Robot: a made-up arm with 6 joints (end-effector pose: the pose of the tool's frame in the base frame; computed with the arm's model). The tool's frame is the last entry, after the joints. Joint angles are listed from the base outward.
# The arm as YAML. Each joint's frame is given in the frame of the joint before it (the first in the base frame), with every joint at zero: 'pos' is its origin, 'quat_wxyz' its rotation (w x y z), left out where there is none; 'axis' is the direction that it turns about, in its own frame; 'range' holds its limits. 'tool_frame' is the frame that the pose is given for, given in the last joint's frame.
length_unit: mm
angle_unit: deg
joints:
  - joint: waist
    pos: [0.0, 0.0, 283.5]
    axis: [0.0, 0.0, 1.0]
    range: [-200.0, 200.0]
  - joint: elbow
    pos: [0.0, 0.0, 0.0]
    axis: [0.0, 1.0, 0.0]
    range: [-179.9, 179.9]
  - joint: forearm
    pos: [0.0, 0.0, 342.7]
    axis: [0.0, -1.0, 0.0]
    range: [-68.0, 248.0]
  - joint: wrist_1
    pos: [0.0, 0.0, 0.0]
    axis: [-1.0, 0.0, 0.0]
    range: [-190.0, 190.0]
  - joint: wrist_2
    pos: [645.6, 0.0, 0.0]
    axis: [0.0, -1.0, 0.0]
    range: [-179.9, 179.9]
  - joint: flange
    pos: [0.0, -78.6, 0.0]
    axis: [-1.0, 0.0, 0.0]
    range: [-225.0, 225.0]
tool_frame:
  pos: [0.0, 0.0, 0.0]
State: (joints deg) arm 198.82 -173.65 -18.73 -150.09 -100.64 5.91
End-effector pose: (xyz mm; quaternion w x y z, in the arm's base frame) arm 595.6 131.0 252.1 0.7788 -0.2534 0.5692 -0.0725
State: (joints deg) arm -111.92 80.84 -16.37 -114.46 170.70 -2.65
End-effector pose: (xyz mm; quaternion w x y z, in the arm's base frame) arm -39.4 -185.0 -293.5 0.2450 0.6009 -0.2861 0.7050
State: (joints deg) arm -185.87 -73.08 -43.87 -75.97 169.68 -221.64
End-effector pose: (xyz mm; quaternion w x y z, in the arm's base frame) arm -269.5 46.9 631.7 0.9390 -0.2547 0.2082 0.1006
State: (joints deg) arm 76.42 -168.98 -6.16 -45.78 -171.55 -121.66
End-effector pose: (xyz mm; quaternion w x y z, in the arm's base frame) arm -103.0 -659.9 191.6 0.6239 0.4172 0.4678 0.4667
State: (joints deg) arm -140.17 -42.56 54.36 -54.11 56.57 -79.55
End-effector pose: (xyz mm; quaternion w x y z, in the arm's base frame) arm 159.7 193.2 1184.5 0.5952 -0.3758 -0.6241 0.3392
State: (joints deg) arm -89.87 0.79 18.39 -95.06 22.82 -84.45
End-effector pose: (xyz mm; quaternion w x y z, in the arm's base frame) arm 8.4 -643.8 746.7 0.0748 0.5498 -0.8244 0.1117
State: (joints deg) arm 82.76 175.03 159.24 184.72 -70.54 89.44
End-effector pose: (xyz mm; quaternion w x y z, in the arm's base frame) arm 4.1 653.9 -239.8 0.2556 0.6577 0.1752 0.6866
